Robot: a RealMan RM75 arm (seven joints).
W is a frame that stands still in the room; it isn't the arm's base.
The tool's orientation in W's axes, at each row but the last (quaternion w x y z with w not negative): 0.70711, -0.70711, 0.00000, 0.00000; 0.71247, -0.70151, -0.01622, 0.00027; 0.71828, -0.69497, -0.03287, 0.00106; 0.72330, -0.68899, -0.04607, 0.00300; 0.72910, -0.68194, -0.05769, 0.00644; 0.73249, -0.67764, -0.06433, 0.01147
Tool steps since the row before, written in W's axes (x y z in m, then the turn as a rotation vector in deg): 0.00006, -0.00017, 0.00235, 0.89, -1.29, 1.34; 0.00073, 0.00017, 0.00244, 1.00, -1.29, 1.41; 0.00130, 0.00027, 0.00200, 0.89, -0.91, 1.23; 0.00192, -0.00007, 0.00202, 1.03, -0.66, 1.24; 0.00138, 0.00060, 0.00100, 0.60, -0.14, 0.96; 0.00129, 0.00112, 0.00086, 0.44, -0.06, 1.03
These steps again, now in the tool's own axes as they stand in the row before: 0.00006, -0.00235, -0.00017, 0.89, -1.34, -1.29; 0.00079, -0.00242, 0.00019, 1.00, -1.41, -1.29; 0.00140, -0.00193, 0.00027, 0.90, -1.22, -0.91; 0.00203, -0.00190, -0.00011, 1.06, -1.21, -0.67; 0.00150, -0.00086, 0.00053, 0.66, -0.92, -0.13; 0.00146, -0.00067, 0.00103, 0.51, -1.00, -0.03
